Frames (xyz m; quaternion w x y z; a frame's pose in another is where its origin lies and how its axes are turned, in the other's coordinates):
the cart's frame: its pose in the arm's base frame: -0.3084 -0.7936 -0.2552 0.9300 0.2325 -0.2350 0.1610
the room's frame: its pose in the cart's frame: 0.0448 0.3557 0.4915 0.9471 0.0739 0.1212 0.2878
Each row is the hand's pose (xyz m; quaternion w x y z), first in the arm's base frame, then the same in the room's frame.
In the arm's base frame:
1: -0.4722 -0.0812 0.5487 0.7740 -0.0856 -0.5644 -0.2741
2: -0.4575 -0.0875 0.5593 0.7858 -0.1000 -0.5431 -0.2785
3: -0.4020 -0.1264 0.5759 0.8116 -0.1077 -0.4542 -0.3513
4: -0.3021 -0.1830 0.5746 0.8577 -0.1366 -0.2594 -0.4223
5: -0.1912 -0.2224 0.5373 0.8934 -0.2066 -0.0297 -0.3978
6: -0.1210 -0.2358 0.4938 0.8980 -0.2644 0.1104 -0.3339
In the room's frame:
1: 0.6607 0.2639 -0.1018 0.6027 -0.5366 -0.3652 -0.4642
2: 0.6686 0.2503 -0.0908 0.6042 -0.5419 -0.3394 -0.4754
3: 0.6767 0.1872 -0.0623 0.5760 -0.5243 -0.2711 -0.5656
4: 0.6865 0.0741 -0.0445 0.5440 -0.4790 -0.0996 -0.6817
5: 0.6974 -0.0467 -0.0673 0.5336 -0.4344 0.1381 -0.7124
6: 0.7034 -0.1213 -0.1047 0.5324 -0.4084 0.2972 -0.6792

